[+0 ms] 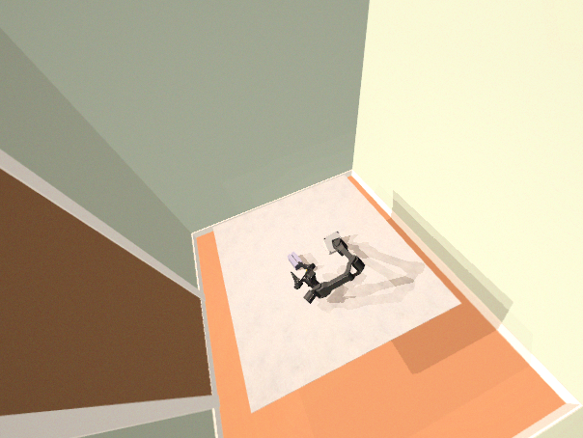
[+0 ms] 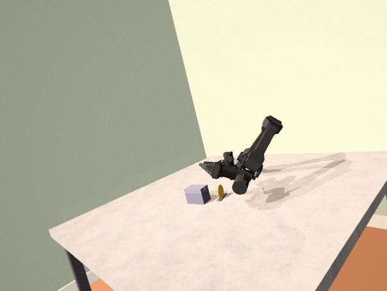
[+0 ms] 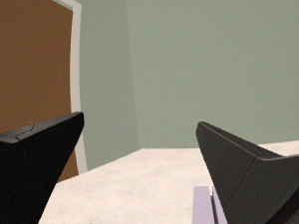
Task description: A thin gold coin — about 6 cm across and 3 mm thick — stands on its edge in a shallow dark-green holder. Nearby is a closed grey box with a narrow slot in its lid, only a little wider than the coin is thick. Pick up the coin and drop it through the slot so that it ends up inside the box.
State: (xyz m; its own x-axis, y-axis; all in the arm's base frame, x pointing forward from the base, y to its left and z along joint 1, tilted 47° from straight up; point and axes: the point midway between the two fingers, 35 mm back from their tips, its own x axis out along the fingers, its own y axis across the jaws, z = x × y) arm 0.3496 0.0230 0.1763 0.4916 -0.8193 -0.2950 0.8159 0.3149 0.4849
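The gold coin is 100 mm behind my gripper tip, 30 mm to the right of it and 170 mm below it.
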